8 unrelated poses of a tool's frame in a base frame.
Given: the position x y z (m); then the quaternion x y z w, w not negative.
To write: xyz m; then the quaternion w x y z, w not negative. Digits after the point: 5 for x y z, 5 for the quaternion.
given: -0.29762 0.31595 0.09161 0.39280 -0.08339 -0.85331 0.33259
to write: -0.29762 0.31595 0.09161 0.33259 0.39280 -0.08339 -0.85331
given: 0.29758 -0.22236 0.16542 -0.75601 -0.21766 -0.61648 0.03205
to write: 0.29758 -0.22236 0.16542 0.03205 -0.75601 -0.21766 -0.61648
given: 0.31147 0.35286 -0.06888 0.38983 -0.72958 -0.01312 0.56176
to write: 0.31147 0.35286 -0.06888 0.56176 0.38983 -0.72958 -0.01312
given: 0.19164 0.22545 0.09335 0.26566 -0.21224 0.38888 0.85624
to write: 0.19164 0.22545 0.09335 0.85624 0.26566 -0.21224 0.38888
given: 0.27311 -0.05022 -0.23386 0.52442 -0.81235 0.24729 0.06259
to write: 0.27311 -0.05022 -0.23386 0.06259 0.52442 -0.81235 0.24729
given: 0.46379 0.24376 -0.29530 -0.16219 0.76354 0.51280 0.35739
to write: 0.46379 0.24376 -0.29530 0.35739 -0.16219 0.76354 0.51280
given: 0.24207 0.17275 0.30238 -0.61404 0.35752 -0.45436 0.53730
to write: 0.24207 0.17275 0.30238 0.53730 -0.61404 0.35752 -0.45436
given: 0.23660 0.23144 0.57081 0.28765 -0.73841 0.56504 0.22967
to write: 0.23660 0.23144 0.57081 0.22967 0.28765 -0.73841 0.56504
